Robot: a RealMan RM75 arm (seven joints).
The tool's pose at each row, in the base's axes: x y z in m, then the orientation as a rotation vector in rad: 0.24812 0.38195 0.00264 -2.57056 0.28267 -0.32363; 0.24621 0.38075 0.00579 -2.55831 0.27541 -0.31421; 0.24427 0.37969 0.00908 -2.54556 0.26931 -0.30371; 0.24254 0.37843 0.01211 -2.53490 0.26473 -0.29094; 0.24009 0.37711 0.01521 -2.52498 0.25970 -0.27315; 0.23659 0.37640 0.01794 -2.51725 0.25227 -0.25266; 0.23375 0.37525 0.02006 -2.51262 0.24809 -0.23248; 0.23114 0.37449 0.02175 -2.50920 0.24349 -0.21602; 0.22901 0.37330 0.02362 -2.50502 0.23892 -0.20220; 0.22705 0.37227 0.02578 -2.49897 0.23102 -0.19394
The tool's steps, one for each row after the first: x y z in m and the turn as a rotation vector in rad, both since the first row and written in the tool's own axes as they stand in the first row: -0.00096 -0.00040 -0.00373 0.01343 -0.00821 -0.00093; -0.00195 -0.00099 -0.00752 0.02714 -0.01701 -0.00075; -0.00274 -0.00129 -0.01114 0.03854 -0.02717 0.00058; -0.00419 -0.00149 -0.01504 0.04927 -0.04110 0.00251; -0.00685 -0.00187 -0.01864 0.05816 -0.05754 0.00291; -0.00888 -0.00164 -0.02176 0.06334 -0.07310 0.00498; -0.01087 -0.00154 -0.02426 0.06732 -0.08607 0.00576; -0.01226 -0.00124 -0.02699 0.07199 -0.09715 0.00613; -0.01347 -0.00125 -0.02983 0.07908 -0.10493 0.00330
